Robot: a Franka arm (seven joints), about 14 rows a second.
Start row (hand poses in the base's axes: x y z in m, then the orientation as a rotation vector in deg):
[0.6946 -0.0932 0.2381 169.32 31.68 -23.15]
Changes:
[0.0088 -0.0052 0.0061 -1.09 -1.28 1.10]
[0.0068 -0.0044 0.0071 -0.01 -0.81 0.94]
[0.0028 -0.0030 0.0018 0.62 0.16 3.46]
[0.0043 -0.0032 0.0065 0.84 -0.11 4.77]
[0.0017 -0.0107 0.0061 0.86 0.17 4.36]
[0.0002 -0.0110 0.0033 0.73 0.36 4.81]
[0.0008 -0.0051 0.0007 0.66 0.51 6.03]
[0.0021 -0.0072 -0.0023 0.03 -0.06 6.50]
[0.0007 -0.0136 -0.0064 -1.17 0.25 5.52]
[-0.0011 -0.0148 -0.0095 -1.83 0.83 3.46]
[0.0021 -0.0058 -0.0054 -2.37 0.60 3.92]
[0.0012 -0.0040 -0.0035 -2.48 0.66 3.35]
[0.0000 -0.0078 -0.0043 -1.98 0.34 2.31]
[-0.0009 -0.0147 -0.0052 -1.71 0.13 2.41]
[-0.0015 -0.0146 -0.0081 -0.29 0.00 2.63]
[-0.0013 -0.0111 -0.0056 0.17 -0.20 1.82]
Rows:
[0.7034 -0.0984 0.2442 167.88 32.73 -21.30]
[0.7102 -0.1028 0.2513 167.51 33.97 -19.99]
[0.7130 -0.1058 0.2531 166.65 39.18 -19.70]
[0.7173 -0.1090 0.2596 165.19 46.27 -18.78]
[0.7190 -0.1197 0.2657 163.70 52.79 -18.28]
[0.7192 -0.1307 0.2690 161.60 59.86 -18.02]
[0.7200 -0.1358 0.2697 158.35 68.49 -17.85]
[0.7221 -0.1430 0.2674 153.70 77.09 -17.10]
[0.7228 -0.1566 0.2610 148.51 83.61 -17.54]
[0.7217 -0.1714 0.2515 144.42 87.17 -19.39]
[0.7238 -0.1772 0.2461 139.38 90.72 -21.18]
[0.7250 -0.1812 0.2426 134.69 93.39 -23.16]
[0.7250 -0.1890 0.2383 131.21 94.92 -24.53]
[0.7241 -0.2037 0.2331 127.77 96.53 -25.39]
[0.7226 -0.2183 0.2250 125.08 99.07 -24.97]
[0.7213 -0.2294 0.2194 123.41 100.90 -24.15]

